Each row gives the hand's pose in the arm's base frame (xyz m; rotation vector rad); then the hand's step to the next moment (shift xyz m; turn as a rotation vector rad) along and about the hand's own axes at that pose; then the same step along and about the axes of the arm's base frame.
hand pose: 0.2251 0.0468 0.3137 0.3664 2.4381 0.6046
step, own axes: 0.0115 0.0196 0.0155 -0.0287 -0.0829 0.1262
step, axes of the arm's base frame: 0.0027 0.0265 -0.0069 0.0894 -0.0400 -0.1184
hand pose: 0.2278 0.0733 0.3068 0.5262 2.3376 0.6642
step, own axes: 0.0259 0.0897 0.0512 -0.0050 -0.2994 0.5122
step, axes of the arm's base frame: 0.0335 0.1009 0.0057 0.2908 -0.0751 -0.5117
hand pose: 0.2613 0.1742 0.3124 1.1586 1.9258 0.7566
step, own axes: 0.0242 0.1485 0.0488 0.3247 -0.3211 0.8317
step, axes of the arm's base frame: 0.1014 0.0886 0.0829 0.4455 0.2474 -0.8003
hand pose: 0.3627 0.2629 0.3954 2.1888 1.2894 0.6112
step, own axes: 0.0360 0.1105 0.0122 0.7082 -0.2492 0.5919
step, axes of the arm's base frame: 0.0956 -0.0158 0.0654 0.5155 0.6084 -0.5273
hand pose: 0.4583 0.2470 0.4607 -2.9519 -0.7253 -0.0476
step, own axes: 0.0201 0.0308 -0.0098 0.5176 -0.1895 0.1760
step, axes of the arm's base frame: 0.0320 -0.0189 0.0080 0.3718 0.4240 -0.1296
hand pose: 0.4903 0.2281 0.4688 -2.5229 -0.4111 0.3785
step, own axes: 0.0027 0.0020 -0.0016 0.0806 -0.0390 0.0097
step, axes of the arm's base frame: 0.0034 -0.0014 -0.0003 0.0621 0.0653 -0.0005
